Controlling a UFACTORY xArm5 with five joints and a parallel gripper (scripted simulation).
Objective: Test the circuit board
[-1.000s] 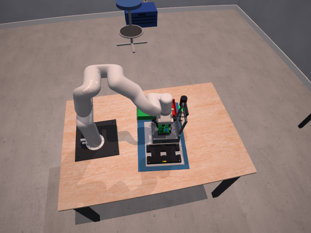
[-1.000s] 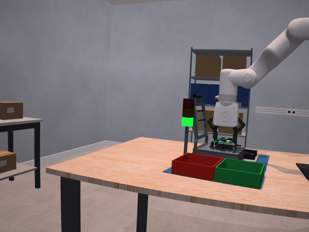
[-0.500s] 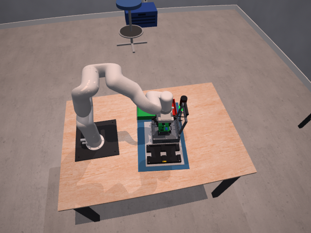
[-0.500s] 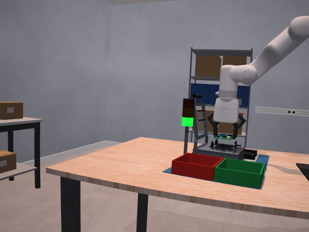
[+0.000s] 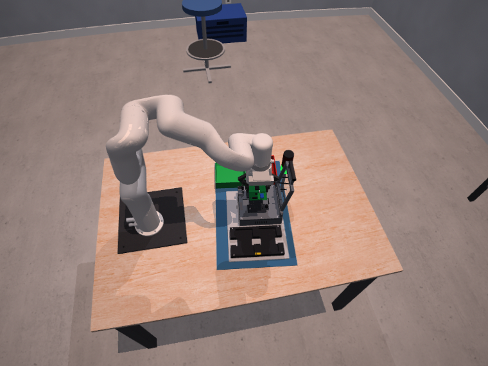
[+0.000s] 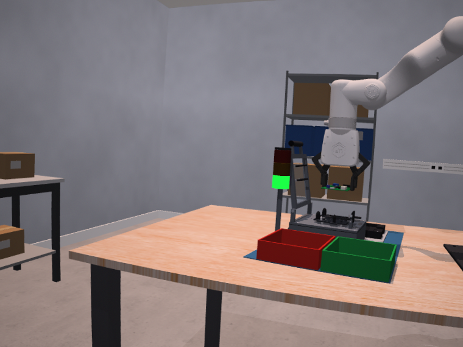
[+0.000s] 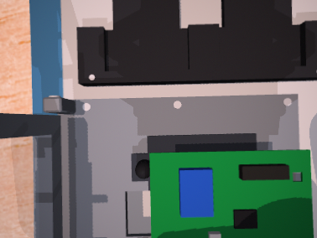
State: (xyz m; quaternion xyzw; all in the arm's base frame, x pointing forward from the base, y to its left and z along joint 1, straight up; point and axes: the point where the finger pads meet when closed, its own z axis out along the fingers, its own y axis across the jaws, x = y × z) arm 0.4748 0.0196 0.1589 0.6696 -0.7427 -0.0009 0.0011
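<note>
The green bin lies 21 cm to the left of my hand, 15 cm below it and 9 cm behind it. Round my hand: red bin: 20 cm to the left, 15 cm below, 6 cm ahead; lid: 12 cm ahead, 2 cm above, 1 cm to the right; green circuit board: 1 cm below.
</note>
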